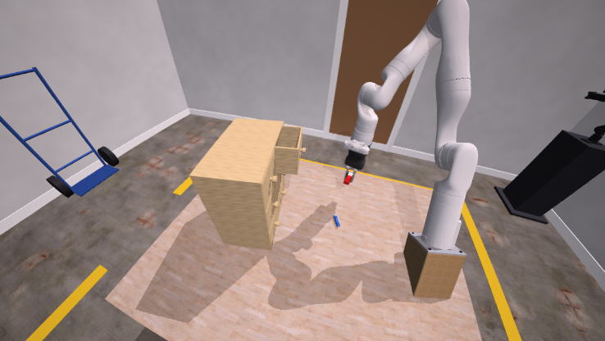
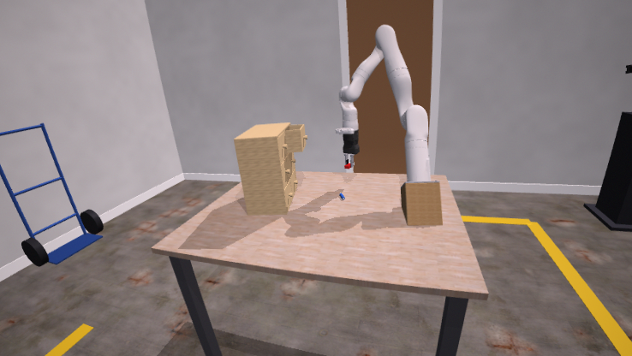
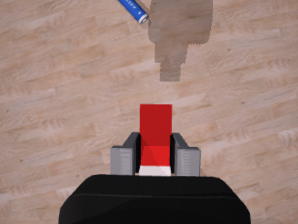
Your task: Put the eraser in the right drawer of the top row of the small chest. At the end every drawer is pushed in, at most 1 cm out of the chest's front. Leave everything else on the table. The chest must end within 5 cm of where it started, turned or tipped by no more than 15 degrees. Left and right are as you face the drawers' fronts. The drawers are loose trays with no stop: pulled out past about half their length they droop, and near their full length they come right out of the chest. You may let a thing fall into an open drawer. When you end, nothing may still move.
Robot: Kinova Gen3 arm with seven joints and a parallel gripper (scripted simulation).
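The small blue object lies 150 mm to the left of my hand and 110 mm below it. Round my hand: white eraser (10 mm to the right, 10 mm below).
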